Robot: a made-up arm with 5 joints. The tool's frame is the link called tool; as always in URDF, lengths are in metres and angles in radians. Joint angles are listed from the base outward. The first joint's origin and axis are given. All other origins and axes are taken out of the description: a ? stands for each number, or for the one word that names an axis. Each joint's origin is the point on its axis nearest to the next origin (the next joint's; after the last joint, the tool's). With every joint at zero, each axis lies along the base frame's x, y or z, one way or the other. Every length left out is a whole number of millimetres.
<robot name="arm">
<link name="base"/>
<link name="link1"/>
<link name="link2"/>
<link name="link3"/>
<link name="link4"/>
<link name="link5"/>
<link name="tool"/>
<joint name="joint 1" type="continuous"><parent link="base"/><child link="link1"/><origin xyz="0.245 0 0.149"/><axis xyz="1 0 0"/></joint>
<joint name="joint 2" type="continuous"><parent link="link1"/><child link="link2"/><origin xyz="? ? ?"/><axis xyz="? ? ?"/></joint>
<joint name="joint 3" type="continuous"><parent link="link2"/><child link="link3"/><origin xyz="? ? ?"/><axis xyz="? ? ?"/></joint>
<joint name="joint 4" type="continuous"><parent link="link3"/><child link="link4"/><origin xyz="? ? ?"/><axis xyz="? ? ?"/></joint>
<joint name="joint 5" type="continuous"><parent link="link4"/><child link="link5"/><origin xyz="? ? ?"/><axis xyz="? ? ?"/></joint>
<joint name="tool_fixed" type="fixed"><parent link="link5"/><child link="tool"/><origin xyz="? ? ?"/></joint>
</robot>
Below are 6 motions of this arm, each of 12 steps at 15 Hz.
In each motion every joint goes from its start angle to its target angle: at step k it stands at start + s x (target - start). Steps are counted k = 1, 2, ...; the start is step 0. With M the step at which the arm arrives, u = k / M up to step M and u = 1 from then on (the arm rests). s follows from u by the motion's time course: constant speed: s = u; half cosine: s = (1 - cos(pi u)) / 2; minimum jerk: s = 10 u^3 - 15 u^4 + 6 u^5.
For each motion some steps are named. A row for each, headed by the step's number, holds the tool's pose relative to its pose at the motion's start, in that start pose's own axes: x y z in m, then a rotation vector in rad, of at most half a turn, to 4 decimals.
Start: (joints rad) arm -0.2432 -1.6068 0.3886 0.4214 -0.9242
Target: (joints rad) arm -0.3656 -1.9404 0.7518 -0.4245 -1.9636
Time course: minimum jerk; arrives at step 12
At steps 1, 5, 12:
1: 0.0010 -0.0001 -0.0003 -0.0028 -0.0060 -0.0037
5: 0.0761 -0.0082 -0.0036 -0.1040 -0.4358 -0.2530
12: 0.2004 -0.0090 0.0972 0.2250 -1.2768 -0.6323

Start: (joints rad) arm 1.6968 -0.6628 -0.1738 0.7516 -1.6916
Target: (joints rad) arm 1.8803 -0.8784 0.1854 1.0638 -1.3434
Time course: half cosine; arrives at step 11
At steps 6, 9, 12:
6: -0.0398 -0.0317 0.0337 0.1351 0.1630 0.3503
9: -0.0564 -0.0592 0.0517 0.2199 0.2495 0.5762
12: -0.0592 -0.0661 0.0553 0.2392 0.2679 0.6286

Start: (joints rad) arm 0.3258 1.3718 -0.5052 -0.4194 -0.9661
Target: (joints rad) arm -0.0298 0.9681 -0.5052 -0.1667 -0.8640
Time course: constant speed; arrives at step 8
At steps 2, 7, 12:
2: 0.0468 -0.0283 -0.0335 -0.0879 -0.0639 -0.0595
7: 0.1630 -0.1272 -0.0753 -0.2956 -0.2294 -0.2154
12: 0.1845 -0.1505 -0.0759 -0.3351 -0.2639 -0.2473

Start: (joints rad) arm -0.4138 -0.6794 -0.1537 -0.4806 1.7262
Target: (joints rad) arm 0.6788 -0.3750 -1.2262 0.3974 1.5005
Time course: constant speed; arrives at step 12
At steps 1, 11, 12:
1: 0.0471 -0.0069 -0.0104 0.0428 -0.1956 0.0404
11: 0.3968 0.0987 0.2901 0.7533 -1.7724 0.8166
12: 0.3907 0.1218 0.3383 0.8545 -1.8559 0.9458

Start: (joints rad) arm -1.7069 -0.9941 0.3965 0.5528 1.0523
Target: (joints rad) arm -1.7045 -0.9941 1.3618 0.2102 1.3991
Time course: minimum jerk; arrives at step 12
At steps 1, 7, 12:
1: 0.0001 -0.0006 0.0002 -0.0045 -0.0006 0.0043
7: 0.0189 -0.0655 0.0578 -0.6149 -0.0279 0.4882
12: 0.0293 -0.0754 0.1058 -0.9685 -0.0095 0.6788

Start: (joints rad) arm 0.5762 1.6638 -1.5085 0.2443 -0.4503
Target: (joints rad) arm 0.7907 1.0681 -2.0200 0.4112 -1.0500
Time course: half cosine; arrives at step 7
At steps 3, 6, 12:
3: 0.0489 -0.0203 0.0029 -0.0218 0.1655 -0.4295
6: 0.1219 -0.0790 -0.0027 -0.0691 0.4163 -1.0569
12: 0.1276 -0.0860 -0.0038 -0.0745 0.4398 -1.1119

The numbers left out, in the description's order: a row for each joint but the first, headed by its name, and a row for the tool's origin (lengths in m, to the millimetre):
joint 2: xyz 0 -0.053 -0.005, axis 1 0 0
joint 3: xyz 0 0.062 -0.255, axis 0 -1 0
joint 4: xyz 0.117 0 0.013, axis 1 0 0
joint 5: xyz 0 -0.034 -0.077, axis 0 0 1
tool: xyz -0.1 0.06 0

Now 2 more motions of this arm.
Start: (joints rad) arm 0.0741 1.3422 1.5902 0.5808 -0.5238
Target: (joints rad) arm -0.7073 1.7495 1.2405 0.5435 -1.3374
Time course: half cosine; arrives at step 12
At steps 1, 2, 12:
1: 0.0004 0.0003 0.0000 -0.0047 0.0070 -0.0118
2: 0.0017 0.0012 -0.0003 -0.0194 0.0272 -0.0464
12: 0.0353 -0.0170 -0.0376 -0.4583 0.2211 -0.6663

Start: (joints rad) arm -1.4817 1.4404 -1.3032 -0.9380 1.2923
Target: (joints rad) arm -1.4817 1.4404 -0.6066 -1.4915 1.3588
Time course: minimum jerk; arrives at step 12
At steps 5, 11, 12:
5: -0.0236 0.0134 0.0268 -0.1696 0.1515 -0.1849
11: -0.0460 0.0734 0.0707 -0.3652 0.4512 -0.5930
12: -0.0460 0.0740 0.0710 -0.3660 0.4535 -0.5965

